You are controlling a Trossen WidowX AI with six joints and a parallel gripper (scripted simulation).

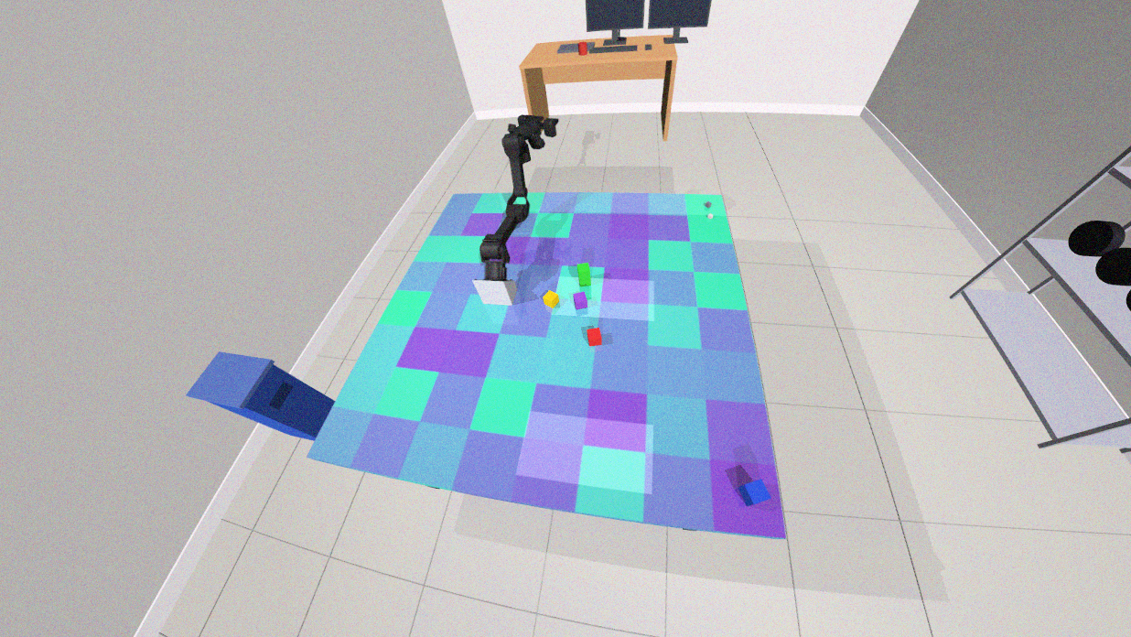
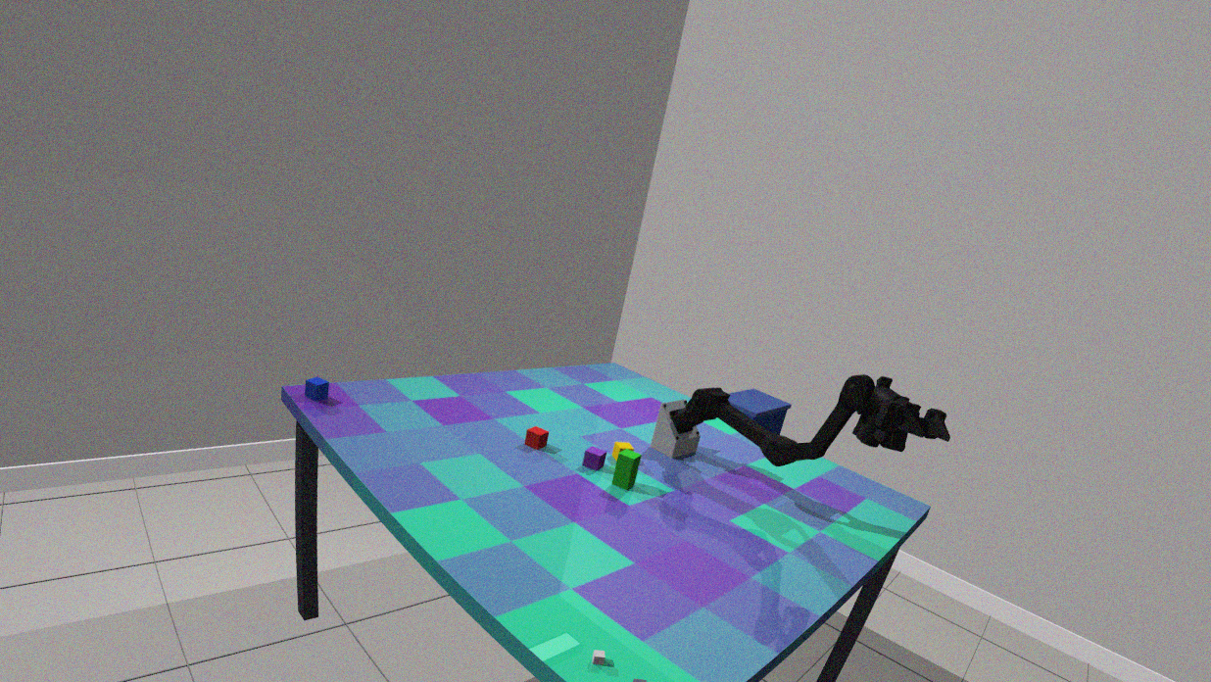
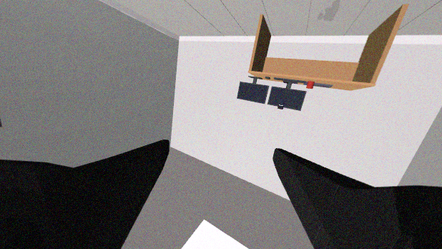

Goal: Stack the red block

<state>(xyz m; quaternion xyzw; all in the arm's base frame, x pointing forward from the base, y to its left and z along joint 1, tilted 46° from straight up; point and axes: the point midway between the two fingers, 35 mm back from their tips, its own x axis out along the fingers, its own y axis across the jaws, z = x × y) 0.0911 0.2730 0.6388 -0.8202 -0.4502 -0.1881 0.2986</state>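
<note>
Now: gripper tip 240 mm short of the red block, 840 mm to the left of it and 310 mm above it. Round my gripper tip: purple block (180 mm ahead, 700 mm to the right, 310 mm below); blue block (660 mm ahead, 1250 mm to the right, 310 mm below); yellow block (80 mm ahead, 700 mm to the right, 310 mm below).
</note>
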